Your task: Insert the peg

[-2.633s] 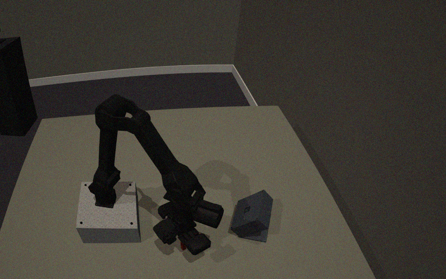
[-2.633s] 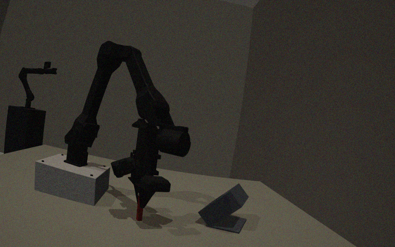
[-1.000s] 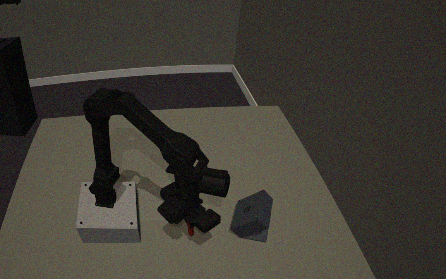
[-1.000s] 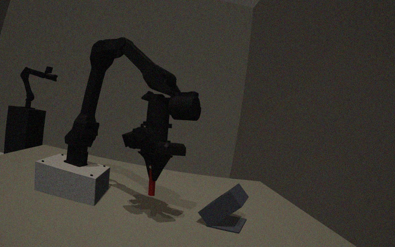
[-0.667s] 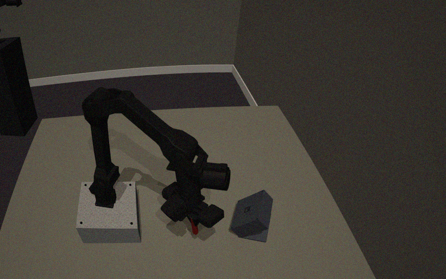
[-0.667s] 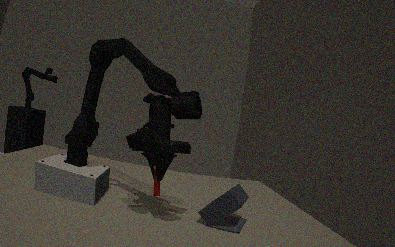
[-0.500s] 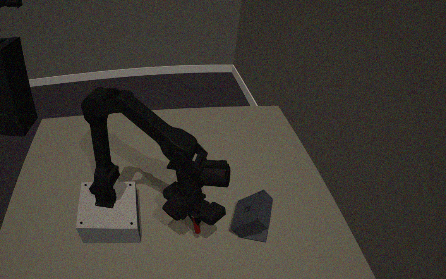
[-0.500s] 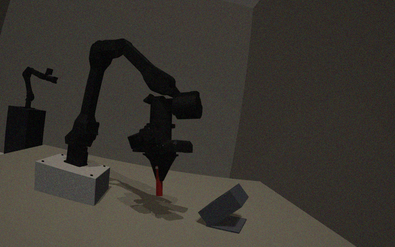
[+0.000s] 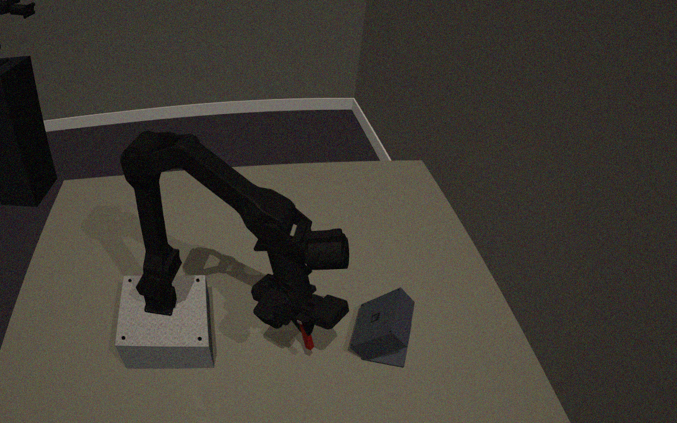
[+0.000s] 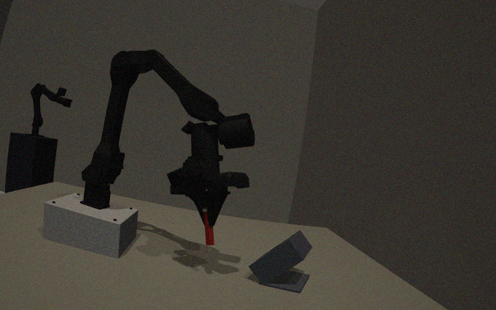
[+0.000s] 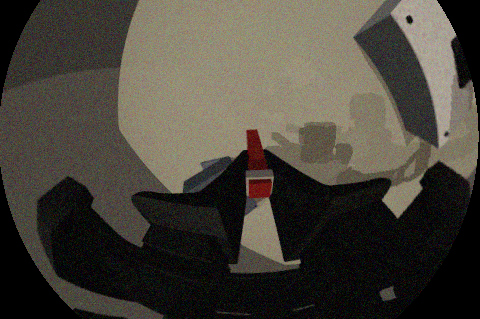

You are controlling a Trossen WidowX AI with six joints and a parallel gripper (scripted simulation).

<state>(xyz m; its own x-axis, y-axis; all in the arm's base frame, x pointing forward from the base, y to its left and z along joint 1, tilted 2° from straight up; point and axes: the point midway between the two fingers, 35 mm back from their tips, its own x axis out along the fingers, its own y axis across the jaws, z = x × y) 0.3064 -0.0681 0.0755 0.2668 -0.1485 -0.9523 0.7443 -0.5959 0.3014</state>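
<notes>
My gripper tip is 17 cm short of the blue-grey sloped panel, 7 cm to the right of it and 6 cm above it. Round my gripper tip: red square peg: 2 cm above.
</notes>
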